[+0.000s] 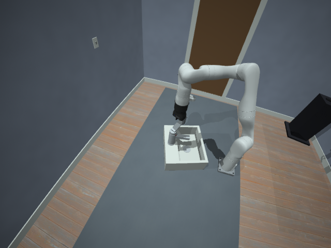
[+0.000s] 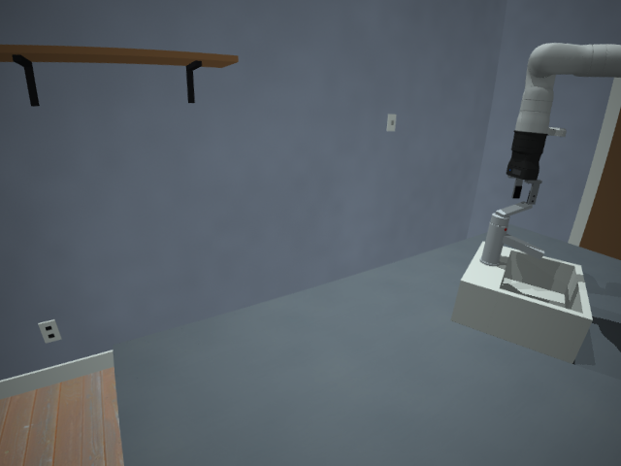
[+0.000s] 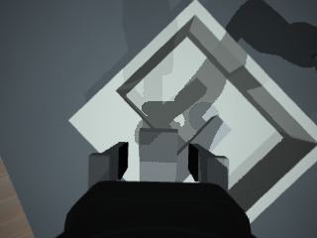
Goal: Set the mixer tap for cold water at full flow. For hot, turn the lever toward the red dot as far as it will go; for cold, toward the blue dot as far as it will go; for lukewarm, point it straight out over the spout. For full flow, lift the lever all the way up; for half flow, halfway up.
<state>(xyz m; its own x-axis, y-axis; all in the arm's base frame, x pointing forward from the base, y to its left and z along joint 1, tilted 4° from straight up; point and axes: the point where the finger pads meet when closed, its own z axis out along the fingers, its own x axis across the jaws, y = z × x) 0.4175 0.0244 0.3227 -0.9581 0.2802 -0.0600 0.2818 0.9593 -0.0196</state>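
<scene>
Now: the flat lever 10 mm ahead of my hand, 20 mm to the left of it and 40 mm below it. Round my hand: white basin (90 mm behind, 280 mm below); grey mixer tap (40 mm to the left, 90 mm below).
</scene>
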